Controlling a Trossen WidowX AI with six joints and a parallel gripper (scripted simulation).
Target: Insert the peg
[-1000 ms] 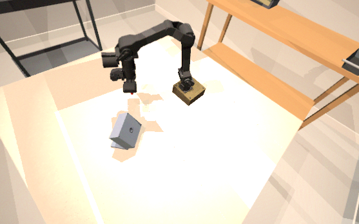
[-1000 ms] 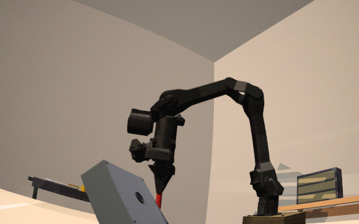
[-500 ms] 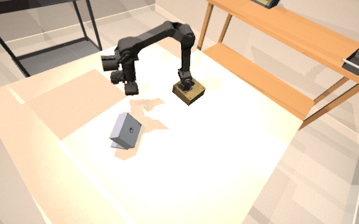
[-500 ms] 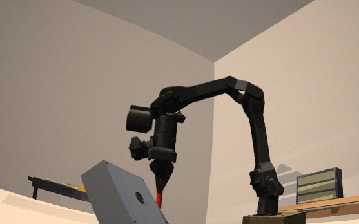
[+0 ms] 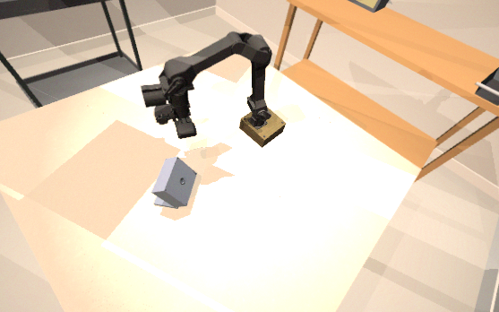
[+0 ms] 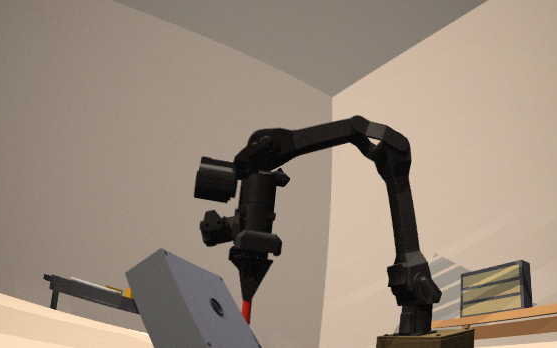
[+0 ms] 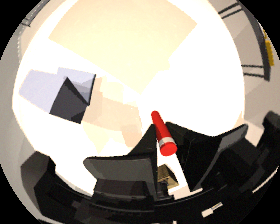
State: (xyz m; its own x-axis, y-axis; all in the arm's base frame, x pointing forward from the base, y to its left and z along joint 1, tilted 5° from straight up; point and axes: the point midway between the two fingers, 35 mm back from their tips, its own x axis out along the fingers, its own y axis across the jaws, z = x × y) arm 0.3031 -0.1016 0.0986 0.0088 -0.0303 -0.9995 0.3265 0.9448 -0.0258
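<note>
The grey sloped panel lies 13 cm ahead of my gripper tip, 16 cm to the left of it and 5 cm below it. From my gripper tip the other things lie so: red peg (2 cm above).
</note>
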